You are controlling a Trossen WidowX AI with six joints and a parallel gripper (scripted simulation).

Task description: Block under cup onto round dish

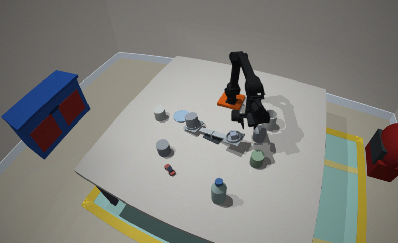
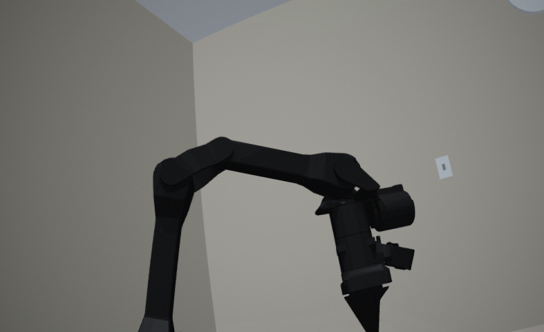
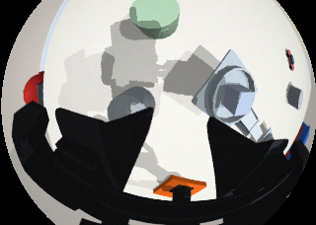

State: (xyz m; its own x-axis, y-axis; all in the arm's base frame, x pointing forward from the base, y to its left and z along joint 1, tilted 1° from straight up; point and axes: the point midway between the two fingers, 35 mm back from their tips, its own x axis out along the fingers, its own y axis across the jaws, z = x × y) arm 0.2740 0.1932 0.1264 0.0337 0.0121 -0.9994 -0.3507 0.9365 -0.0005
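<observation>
Right now my gripper tip is 60 mm to the left of the grey block, 50 mm short of it and 30 mm above it. From my gripper tip the other things lie so: bottle (360 mm ahead, 10 mm to the right); toy car (320 mm ahead, 290 mm to the right, 100 mm below); green cylinder (90 mm ahead, 80 mm to the left, 80 mm below).
</observation>
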